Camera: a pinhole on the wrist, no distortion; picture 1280 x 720 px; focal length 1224.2 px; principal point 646.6 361.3 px. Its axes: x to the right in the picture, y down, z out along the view. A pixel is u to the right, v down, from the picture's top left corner.
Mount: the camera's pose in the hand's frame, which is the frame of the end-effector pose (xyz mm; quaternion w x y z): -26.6 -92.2 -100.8 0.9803 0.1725 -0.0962 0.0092
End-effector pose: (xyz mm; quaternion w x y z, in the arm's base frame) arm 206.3 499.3 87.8 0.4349 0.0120 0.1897 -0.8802
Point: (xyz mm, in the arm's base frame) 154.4 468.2 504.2
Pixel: 905 628
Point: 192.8 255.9 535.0
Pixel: outside the picture
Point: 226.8 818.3 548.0
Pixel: 117 254
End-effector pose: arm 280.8 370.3 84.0 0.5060 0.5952 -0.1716 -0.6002
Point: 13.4 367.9 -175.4
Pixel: outside the picture
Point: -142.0 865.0 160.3
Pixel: outside the picture
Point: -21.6 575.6 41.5
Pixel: 201 218
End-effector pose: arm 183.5 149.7 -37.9 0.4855 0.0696 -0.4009 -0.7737
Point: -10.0 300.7 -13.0
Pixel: 940 556
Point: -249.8 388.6 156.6
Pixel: 1141 519
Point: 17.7 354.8 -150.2
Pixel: 472 108
